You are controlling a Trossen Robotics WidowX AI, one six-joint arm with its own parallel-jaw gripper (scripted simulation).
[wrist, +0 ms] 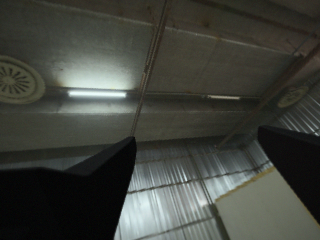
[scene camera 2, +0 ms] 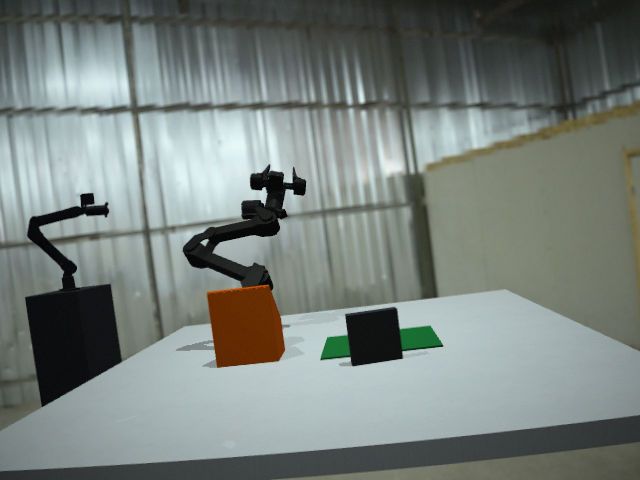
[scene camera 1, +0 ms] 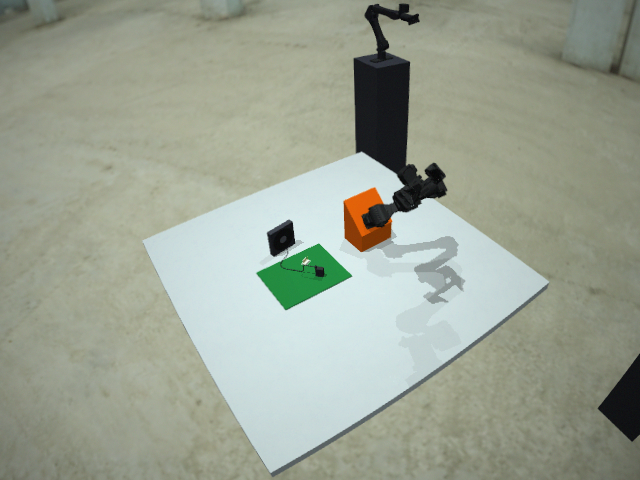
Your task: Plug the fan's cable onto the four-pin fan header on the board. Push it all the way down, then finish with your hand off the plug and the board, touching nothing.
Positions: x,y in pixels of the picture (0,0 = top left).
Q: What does the gripper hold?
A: Nothing.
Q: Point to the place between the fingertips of the gripper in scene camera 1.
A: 429,176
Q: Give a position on a black square fan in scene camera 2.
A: At 374,336
